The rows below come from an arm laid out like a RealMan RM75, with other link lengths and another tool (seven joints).
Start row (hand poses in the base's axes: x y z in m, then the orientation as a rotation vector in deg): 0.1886, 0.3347, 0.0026, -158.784, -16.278, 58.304
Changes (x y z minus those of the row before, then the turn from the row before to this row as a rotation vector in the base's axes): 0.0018, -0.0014, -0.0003, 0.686, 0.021, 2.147; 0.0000, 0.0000, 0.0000, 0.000, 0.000, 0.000; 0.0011, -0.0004, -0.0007, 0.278, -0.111, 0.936; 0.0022, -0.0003, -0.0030, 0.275, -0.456, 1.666; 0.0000, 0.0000, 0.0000, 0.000, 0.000, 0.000; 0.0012, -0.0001, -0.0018, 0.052, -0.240, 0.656; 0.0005, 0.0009, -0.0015, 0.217, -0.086, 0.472; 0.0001, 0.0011, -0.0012, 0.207, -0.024, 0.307
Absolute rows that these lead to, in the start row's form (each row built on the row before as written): 0.1904, 0.3333, 0.0023, -158.425, -19.606, 58.533; 0.1904, 0.3333, 0.0023, -158.425, -19.606, 58.533; 0.1915, 0.3329, 0.0016, -158.342, -21.064, 58.474; 0.1937, 0.3326, -0.0014, -158.519, -23.608, 58.112; 0.1937, 0.3326, -0.0014, -158.519, -23.608, 58.112; 0.1949, 0.3325, -0.0032, -158.666, -24.598, 57.912; 0.1954, 0.3334, -0.0047, -158.556, -25.368, 57.794; 0.1955, 0.3345, -0.0059, -158.405, -25.889, 57.727
